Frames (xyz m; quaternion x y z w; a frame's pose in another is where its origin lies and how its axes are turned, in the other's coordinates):
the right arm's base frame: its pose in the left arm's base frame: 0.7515 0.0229 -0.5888 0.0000 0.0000 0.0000 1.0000
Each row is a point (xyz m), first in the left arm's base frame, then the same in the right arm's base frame.
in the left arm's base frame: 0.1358 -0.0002 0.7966
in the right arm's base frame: -0.6157 -0.0231 1.3854
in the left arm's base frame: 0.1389 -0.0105 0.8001
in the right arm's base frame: -0.6126 -0.0334 1.3889
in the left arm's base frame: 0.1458 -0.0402 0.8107
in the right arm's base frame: -0.6057 -0.0631 1.3995
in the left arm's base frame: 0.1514 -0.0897 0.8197
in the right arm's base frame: -0.6001 -0.1126 1.4085
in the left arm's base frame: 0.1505 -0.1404 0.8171
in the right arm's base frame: -0.6010 -0.1633 1.4059
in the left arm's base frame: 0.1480 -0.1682 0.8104
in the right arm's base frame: -0.6035 -0.1911 1.3992
